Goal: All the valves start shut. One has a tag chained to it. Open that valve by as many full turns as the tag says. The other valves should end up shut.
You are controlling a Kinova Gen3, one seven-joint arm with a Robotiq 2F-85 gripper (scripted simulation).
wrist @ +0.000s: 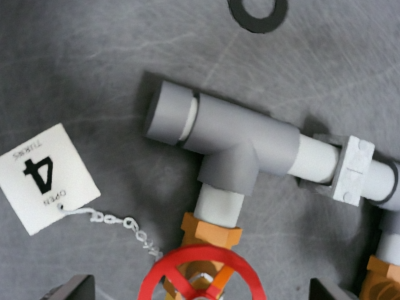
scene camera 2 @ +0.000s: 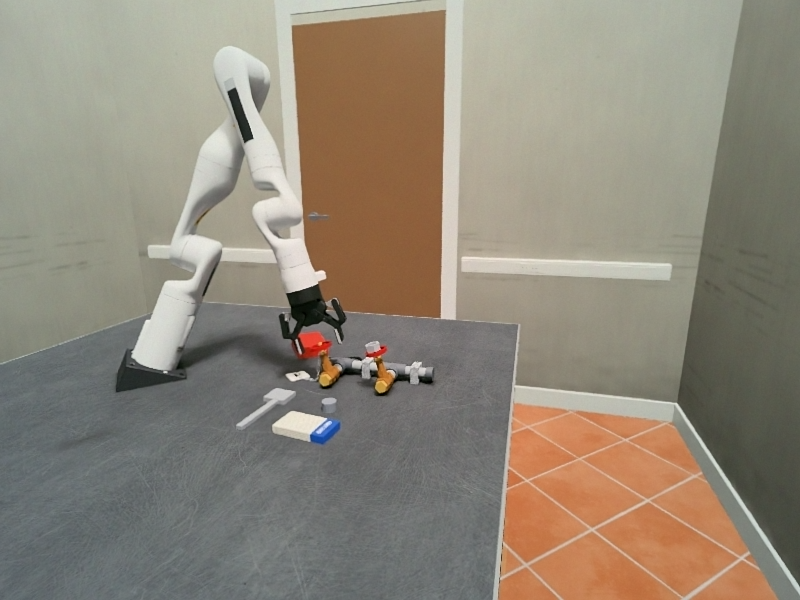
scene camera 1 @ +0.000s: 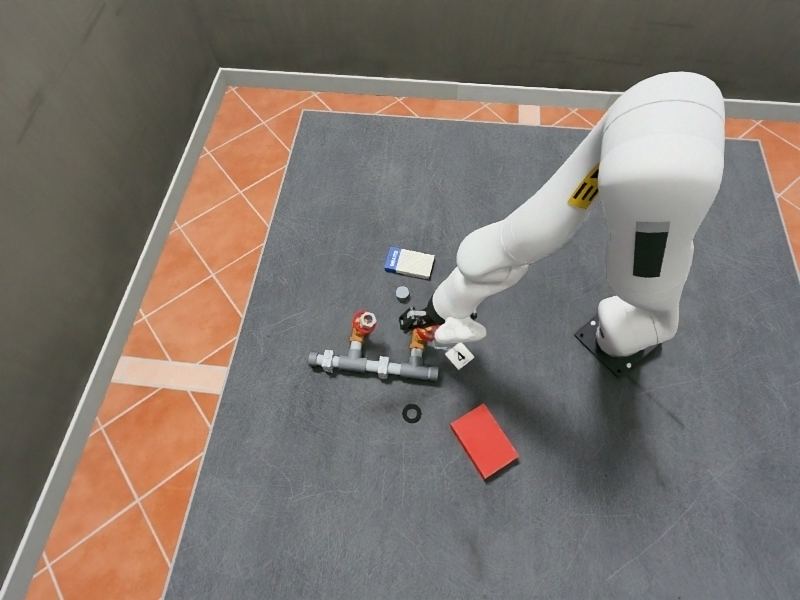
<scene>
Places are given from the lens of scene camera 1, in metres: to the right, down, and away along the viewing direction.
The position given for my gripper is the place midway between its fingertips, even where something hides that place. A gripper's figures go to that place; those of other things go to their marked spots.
my gripper (scene camera 1: 427,330): 0.06, 0.06, 0.98
red block (scene camera 1: 486,445): 0.17, 0.29, 0.93
</scene>
